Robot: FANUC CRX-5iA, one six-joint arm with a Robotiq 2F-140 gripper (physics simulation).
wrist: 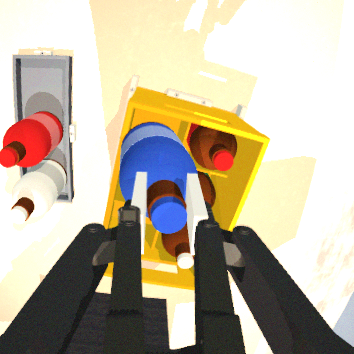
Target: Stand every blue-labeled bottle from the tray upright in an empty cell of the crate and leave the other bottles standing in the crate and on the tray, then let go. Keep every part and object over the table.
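Frame: origin at the arm's base, x left, y back, z up, level; centimetres.
Seen in the pictures: gripper, fingertip midpoint: point(165, 188).
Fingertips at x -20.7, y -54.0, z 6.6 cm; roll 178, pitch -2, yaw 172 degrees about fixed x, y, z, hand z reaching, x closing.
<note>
Pixels of each thing's middle, then the offset from my fingertips to it. "*": a spot on its surface instead. Level surfaces: height alone.
- blue-labeled bottle, body centre: point(157, 175) dx +0.7, dy +1.0, dz -5.0 cm
- yellow crate, surface spot: point(250, 167) * dx -11.8, dy +5.4, dz -14.4 cm
- red-capped brown bottle, body centre: point(212, 144) dx -8.1, dy +4.3, dz -22.6 cm
- white-capped bottle, body centre: point(180, 234) dx -1.7, dy +20.9, dz -22.6 cm
- grey tray, surface spot: point(44, 75) * dx +19.4, dy -9.5, dz -30.6 cm
- red-labeled bottle, body centre: point(27, 142) dx +21.7, dy +0.3, dz -22.9 cm
- white-labeled bottle, body centre: point(34, 193) dx +23.1, dy +9.5, dz -22.9 cm
- pale table, surface height: dz -31.1 cm
A blue-labeled bottle point(157, 160) with a blue cap stands roughly upright between the fingers, over the left part of the yellow crate point(250, 167). My gripper point(165, 188) is shut on its neck; how deep its base sits is hidden. In the crate, a red-capped brown bottle point(212, 146) is in the upper right cell, a brown bottle point(206, 190) shows partly behind the right finger, and a white-capped bottle point(176, 245) is lower down. On the grey tray point(44, 75) stand a red-labeled bottle point(34, 138) and a white-labeled bottle point(41, 187).
The tray is left of the crate, with a stretch of pale table point(92, 165) between them. The crate has a tall far wall with a light handle piece point(189, 97). A dark patch point(155, 320) lies below the crate, partly behind the gripper's linkages.
</note>
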